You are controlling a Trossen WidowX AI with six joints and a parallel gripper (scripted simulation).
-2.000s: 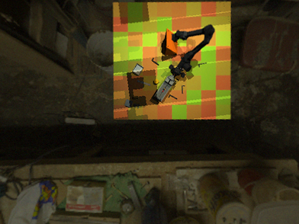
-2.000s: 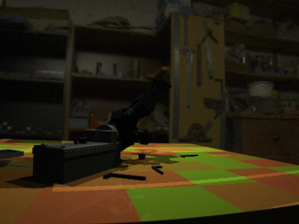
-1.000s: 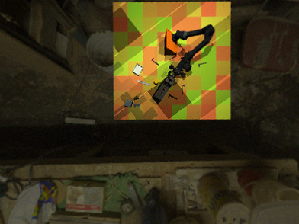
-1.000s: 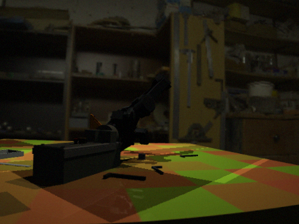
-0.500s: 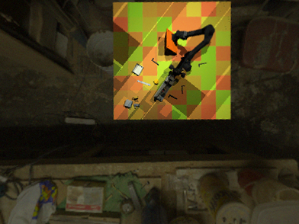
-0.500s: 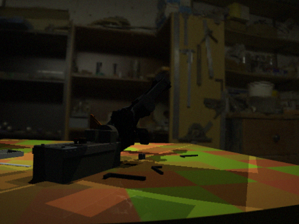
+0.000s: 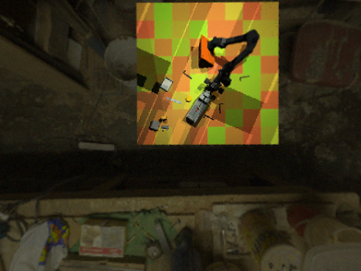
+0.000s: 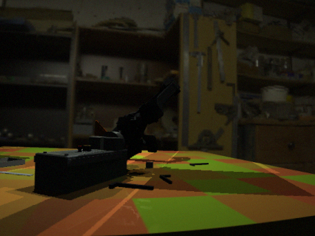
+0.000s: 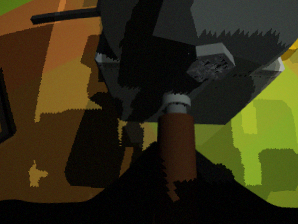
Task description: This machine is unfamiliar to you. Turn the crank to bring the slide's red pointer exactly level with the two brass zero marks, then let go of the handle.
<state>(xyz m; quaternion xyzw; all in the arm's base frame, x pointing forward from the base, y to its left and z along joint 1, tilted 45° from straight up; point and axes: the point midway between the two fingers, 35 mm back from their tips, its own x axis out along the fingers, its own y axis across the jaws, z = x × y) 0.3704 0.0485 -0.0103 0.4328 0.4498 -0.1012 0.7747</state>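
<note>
My gripper tip is 10 mm past the brown crank handle, 10 mm to the right of it and 30 mm below it. Round my gripper tip: yellow disc: 40 mm ahead, 180 mm to the right, 20 mm below; then red pointer: 160 mm ahead, 110 mm to the right, 50 mm above; then small cube: 90 mm behind, 110 mm to the left, 20 mm below.
</note>
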